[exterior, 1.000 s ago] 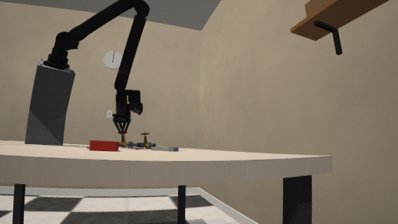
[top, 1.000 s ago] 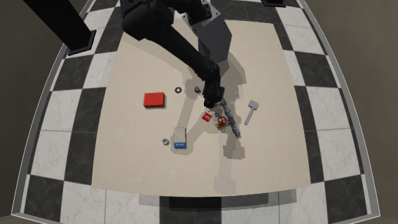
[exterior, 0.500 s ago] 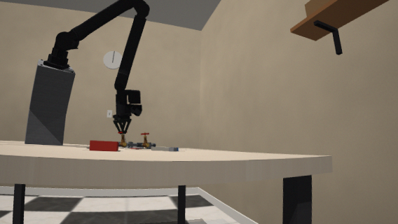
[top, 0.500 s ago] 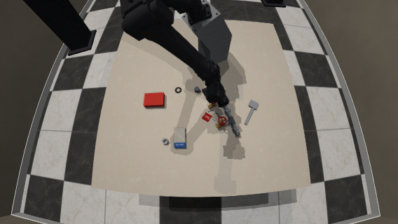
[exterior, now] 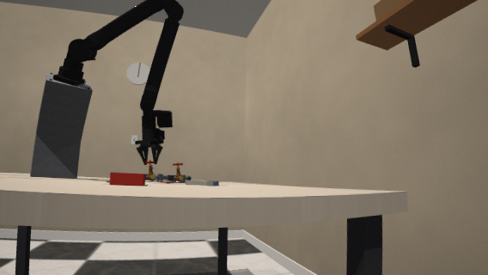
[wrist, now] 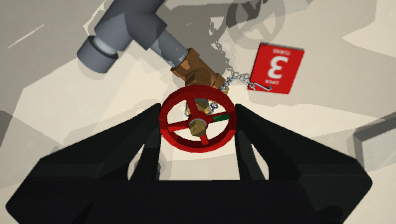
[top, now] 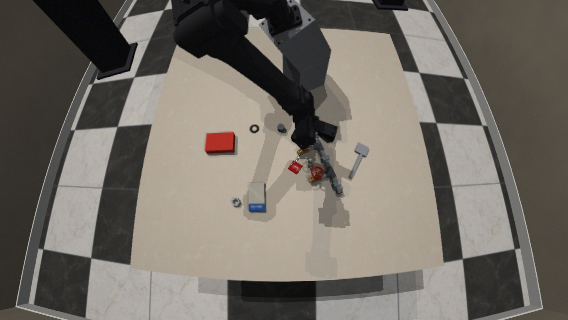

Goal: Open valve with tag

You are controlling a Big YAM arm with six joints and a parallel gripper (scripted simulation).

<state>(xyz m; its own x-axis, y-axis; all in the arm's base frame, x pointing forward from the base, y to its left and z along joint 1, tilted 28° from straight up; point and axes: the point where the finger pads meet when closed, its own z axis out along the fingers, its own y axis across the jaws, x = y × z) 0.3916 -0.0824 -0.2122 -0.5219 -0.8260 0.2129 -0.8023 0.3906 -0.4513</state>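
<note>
The red tag lies 60 mm ahead of my hand, 50 mm to the right of it and 80 mm below it. Round my hand: blue box: 160 mm ahead, 210 mm to the right, 70 mm below; red block: 80 mm behind, 340 mm to the right, 70 mm below; grey hammer-like tool: 60 mm ahead, 230 mm to the left, 80 mm below.
</note>
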